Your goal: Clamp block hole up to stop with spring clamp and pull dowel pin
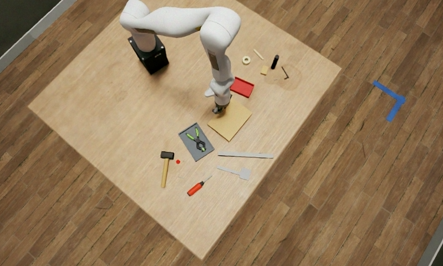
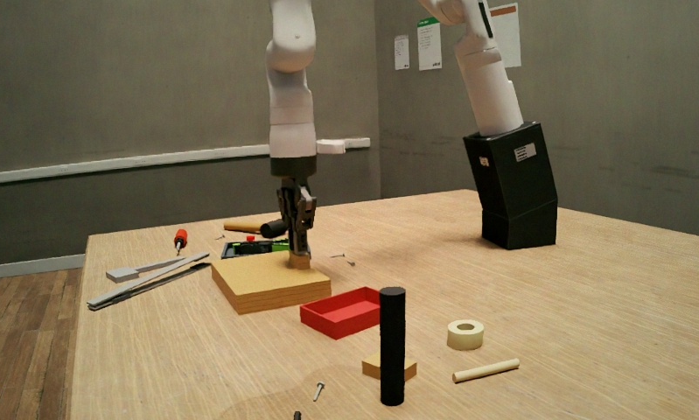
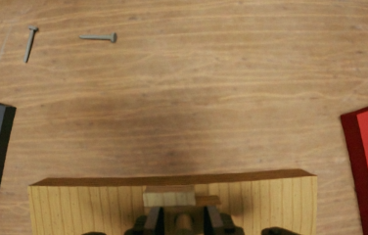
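Now: the dowel pin 2 cm below my hand. The rest, counted from my hand: wooden block 3 cm below; then tan bench board 5 cm below, 5 cm ahead, 1 cm to the right; then red tray 18 cm to the left, 7 cm below.
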